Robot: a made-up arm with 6 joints.
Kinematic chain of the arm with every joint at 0, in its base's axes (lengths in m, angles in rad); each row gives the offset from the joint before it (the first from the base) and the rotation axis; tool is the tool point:
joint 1: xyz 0 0 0.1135 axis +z
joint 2: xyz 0 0.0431 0 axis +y
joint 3: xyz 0 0 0.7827 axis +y
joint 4: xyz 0 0 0.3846 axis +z
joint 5: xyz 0 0 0 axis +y
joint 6: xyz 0 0 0.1 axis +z
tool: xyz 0 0 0
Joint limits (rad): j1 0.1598..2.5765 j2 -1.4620..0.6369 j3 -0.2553..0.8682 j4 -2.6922..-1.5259 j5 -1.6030..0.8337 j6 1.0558..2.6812
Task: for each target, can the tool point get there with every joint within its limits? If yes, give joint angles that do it. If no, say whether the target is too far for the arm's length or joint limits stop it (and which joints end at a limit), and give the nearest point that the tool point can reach.
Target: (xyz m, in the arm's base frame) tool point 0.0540 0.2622 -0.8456
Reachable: no: joint limits stop it (at a limit: joint 1, joint 2, joint 3, joint 4, joint 5) | nearest point -1.1627 -0.0426 0.1384 | short by 1.594 m
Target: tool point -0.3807 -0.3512 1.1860
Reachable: yes | joints 0.9320 -0.6789 0.5694 -2.1308 -0.6781 2.2135
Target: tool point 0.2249 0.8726 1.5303
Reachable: no: too far | nearest point 0.1699 0.6590 1.1835 | short by 0.411 m
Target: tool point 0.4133 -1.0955 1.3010
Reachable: no: too far | nearest point 0.3143 -0.8330 1.0165 | short by 0.400 m
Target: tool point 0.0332 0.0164 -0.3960
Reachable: no: joint limits stop it (at a limit: joint 1, joint 2, joint 3, joint 4, joint 5) | nearest point 0.8987 -0.7391 0.1384 | short by 1.267 m
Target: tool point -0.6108 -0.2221 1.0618
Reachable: yes | joints 0.5365 -0.8656 0.7167 -1.8619 -0.9542 2.0177
